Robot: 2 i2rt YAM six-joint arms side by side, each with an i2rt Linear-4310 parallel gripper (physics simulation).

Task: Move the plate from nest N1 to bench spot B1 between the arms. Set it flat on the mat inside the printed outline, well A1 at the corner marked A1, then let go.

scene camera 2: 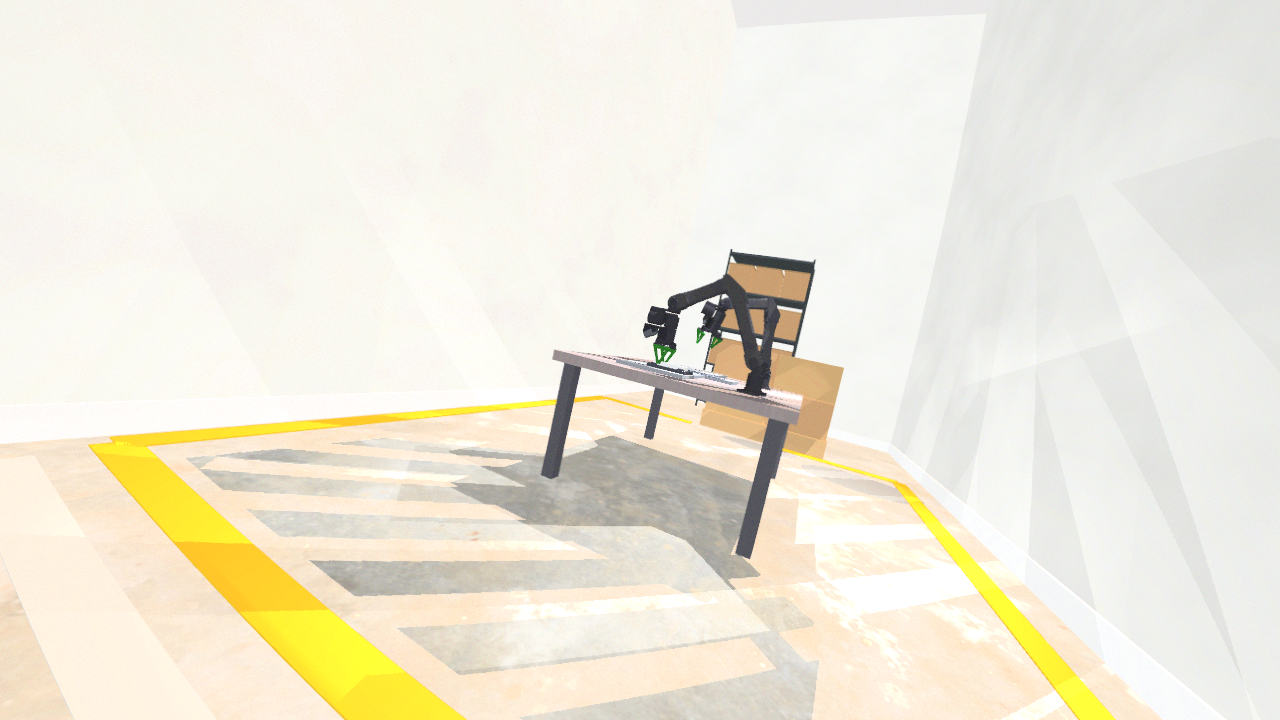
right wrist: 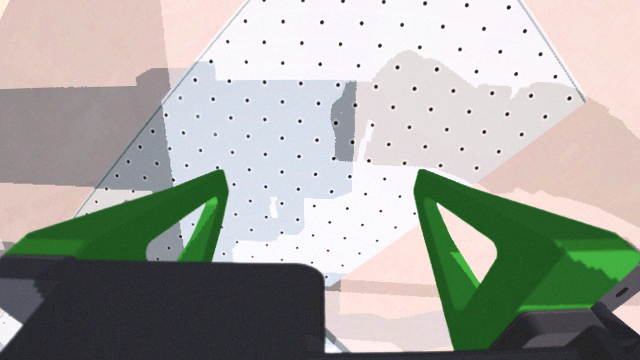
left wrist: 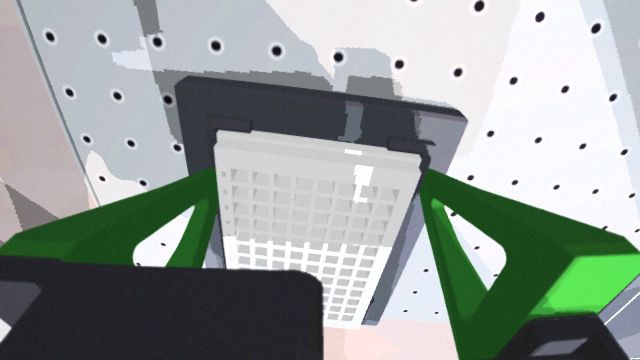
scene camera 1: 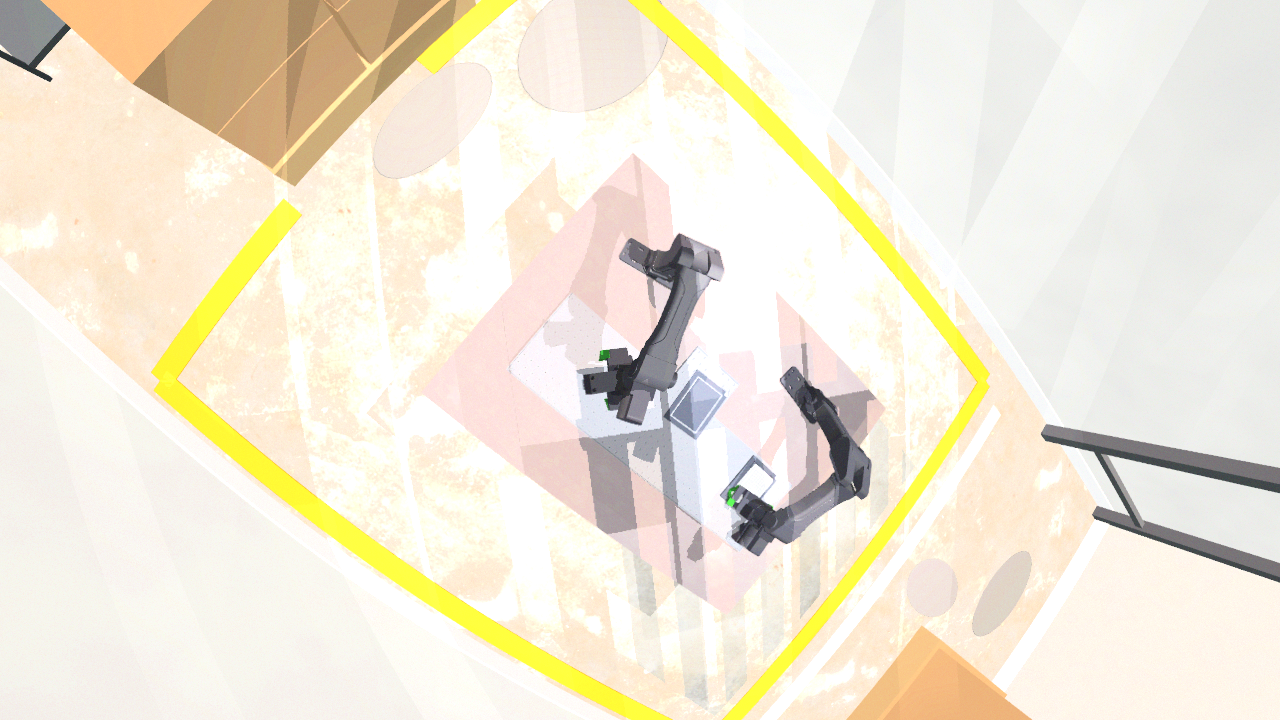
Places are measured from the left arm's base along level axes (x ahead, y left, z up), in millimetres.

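Where they show: left gripper, between the fingertips: (scene camera 2: 660, 364) (left wrist: 319, 180) (scene camera 1: 741, 497); right gripper, between the fingertips: (scene camera 2: 703, 345) (right wrist: 320, 180); left arm's base, origin of its link: (scene camera 2: 752, 393) (scene camera 1: 802, 395); right arm's base, origin of its link: (scene camera 1: 653, 265).
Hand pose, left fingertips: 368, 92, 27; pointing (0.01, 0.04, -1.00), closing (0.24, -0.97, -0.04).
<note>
Things, the pixels of their top centre, and the offset from my left fingertips, as dx, dy, dz. Level surfaces: height alone.
- white well plate, centre of its top: (left wrist: 304, 262) (scene camera 1: 752, 488) (scene camera 2: 671, 363) -44, -3, +12
- dark nest, centre of its top: (left wrist: 305, 250) (scene camera 1: 751, 487) (scene camera 2: 670, 365) -45, -3, +3
- grey mat, height of its surface: dz -12
- pale perforated board, height of its surface: dz -14
- pinkish table, height of its surface: dz -27
The white well plate (left wrist: 310, 195) (scene camera 1: 757, 476) sits in the dark nest (left wrist: 280, 105) under my left gripper. My left gripper (left wrist: 319, 180) (scene camera 1: 750, 501) (scene camera 2: 664, 358) is open, with its fingertips at the plate's two long sides in the left wrist view; their exact height beside the plate is hard to tell. The plate's lower part is hidden by the gripper body. The grey mat (scene camera 1: 699, 404) with a white printed outline lies between the arms; the A1 mark is too small to read. My right gripper (right wrist: 320, 180) (scene camera 1: 605, 379) (scene camera 2: 708, 338) is open and empty, above the perforated board.
The pale perforated board (scene camera 1: 547, 358) (right wrist: 300, 52) (left wrist: 250, 25) lies on the pinkish table (scene camera 1: 487, 362) (scene camera 2: 590, 360). The right arm's forearm (scene camera 1: 677, 313) reaches past the mat's upper left side. Cardboard boxes (scene camera 2: 810, 394) and a shelf rack stand beyond the table in scene camera 2.
</note>
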